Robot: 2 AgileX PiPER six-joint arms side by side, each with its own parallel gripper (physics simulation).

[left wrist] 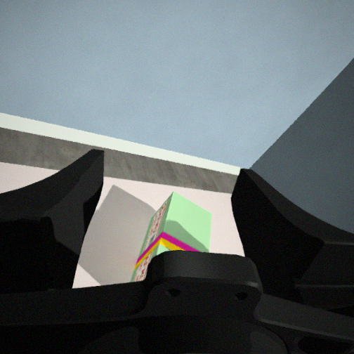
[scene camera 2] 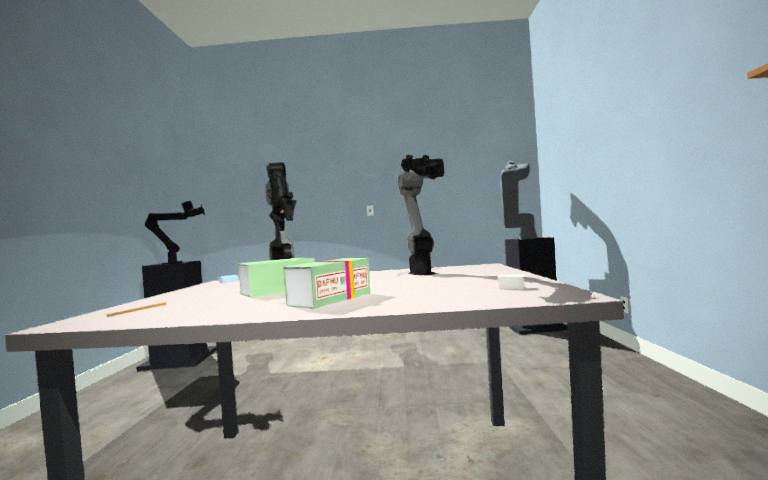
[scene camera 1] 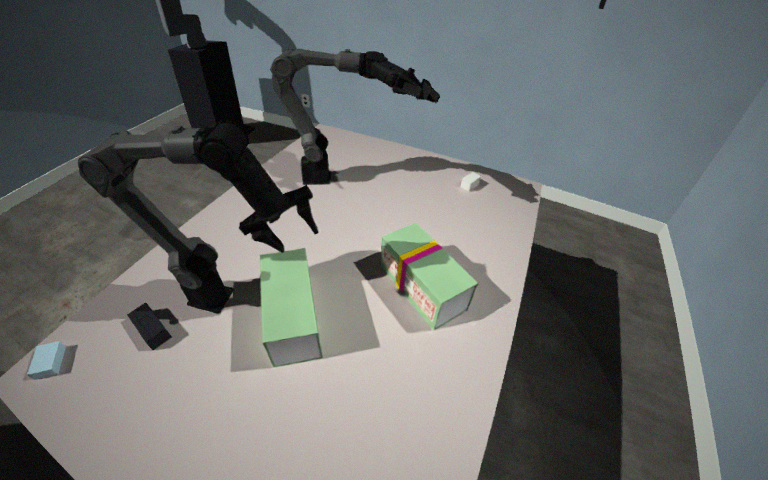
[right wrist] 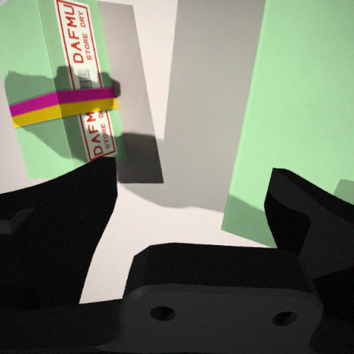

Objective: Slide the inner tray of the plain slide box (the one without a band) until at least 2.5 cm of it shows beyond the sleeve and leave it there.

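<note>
The plain green slide box (scene camera 1: 287, 294) (scene camera 2: 261, 278) (right wrist: 307, 100) lies on the table. The pale end of its inner tray (scene camera 1: 293, 348) (scene camera 2: 244, 280) looks flush with the sleeve at the end facing the cameras; its other end is hidden. My right gripper (scene camera 1: 299, 241) (right wrist: 192, 181) is open and empty, above and beyond the hidden end; in the right wrist view one finger overlaps the box's near corner. My left gripper (scene camera 1: 436, 97) (left wrist: 171, 175) is open and empty, high above the far part of the table.
A green box with a magenta and yellow band (scene camera 1: 447, 277) (scene camera 2: 328, 285) (left wrist: 190, 217) (right wrist: 32, 55) lies beside the plain one. A white block (scene camera 1: 470, 181) (scene camera 2: 510, 281), a light blue block (scene camera 1: 47, 358) (scene camera 2: 228, 278), a black object (scene camera 1: 148, 325) and an orange stick (scene camera 2: 136, 309) are on the table.
</note>
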